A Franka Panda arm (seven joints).
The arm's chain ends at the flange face. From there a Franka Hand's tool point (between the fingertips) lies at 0.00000 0.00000 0.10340 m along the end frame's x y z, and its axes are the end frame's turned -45 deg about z.
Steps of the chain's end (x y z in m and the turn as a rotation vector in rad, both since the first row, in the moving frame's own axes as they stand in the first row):
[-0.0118, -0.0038, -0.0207, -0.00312, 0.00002, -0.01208]
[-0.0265, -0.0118, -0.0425, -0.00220, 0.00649, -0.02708]
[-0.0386, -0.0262, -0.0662, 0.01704, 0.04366, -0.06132]
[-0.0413, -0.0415, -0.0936, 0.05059, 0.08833, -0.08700]
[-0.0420, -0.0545, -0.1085, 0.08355, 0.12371, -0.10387]
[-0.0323, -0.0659, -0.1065, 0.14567, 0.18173, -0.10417]
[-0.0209, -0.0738, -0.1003, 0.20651, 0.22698, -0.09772]
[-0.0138, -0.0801, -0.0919, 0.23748, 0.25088, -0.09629]
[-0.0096, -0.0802, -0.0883, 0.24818, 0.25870, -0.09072]
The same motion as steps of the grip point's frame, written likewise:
[-0.0059, -0.0108, -0.0207, -0.00222, -0.00219, -0.01208]
[-0.0101, -0.0265, -0.0425, -0.00614, 0.00303, -0.02708]
[-0.0043, -0.0440, -0.0663, -0.01882, 0.04292, -0.06132]
[0.0104, -0.0562, -0.0941, -0.02669, 0.09823, -0.08700]
[0.0241, -0.0661, -0.1096, -0.02840, 0.14655, -0.10387]
[0.0476, -0.0681, -0.1093, -0.02550, 0.23151, -0.10417]
[0.0686, -0.0670, -0.1051, -0.01447, 0.30652, -0.09772]
[0.0819, -0.0671, -0.0980, -0.00948, 0.34532, -0.09629]
[0.0862, -0.0644, -0.0949, -0.00744, 0.35842, -0.09072]

